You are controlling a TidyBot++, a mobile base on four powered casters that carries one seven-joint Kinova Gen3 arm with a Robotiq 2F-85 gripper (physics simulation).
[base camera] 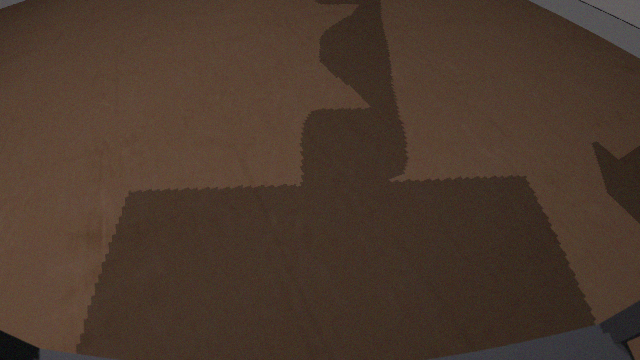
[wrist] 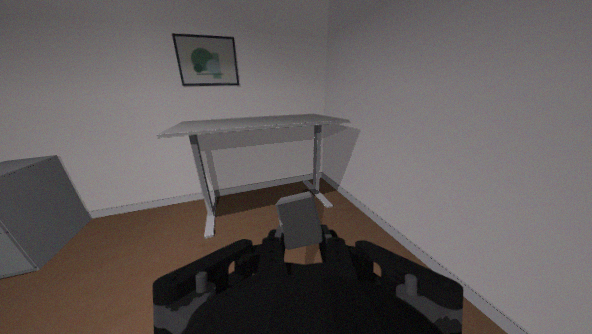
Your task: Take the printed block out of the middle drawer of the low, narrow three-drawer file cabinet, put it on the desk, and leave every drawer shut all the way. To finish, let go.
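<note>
My gripper is shut on the printed block, a small grey block that stands out beyond the fingertips in the wrist view. The desk stands ahead near the room corner, with a pale top on metal legs; the held block appears below its top in the picture, apart from it. A grey cabinet is cut off at the left edge of the wrist view. Its front shows in part, too little to tell how its drawers stand or whether it is the three-drawer one. Gripper, block, desk and cabinet do not show in the base view.
The brown floor carries the robot's shadow in the base view. A wall runs along the right of the wrist view and meets the back wall behind the desk. A framed picture hangs above the desk's left part.
</note>
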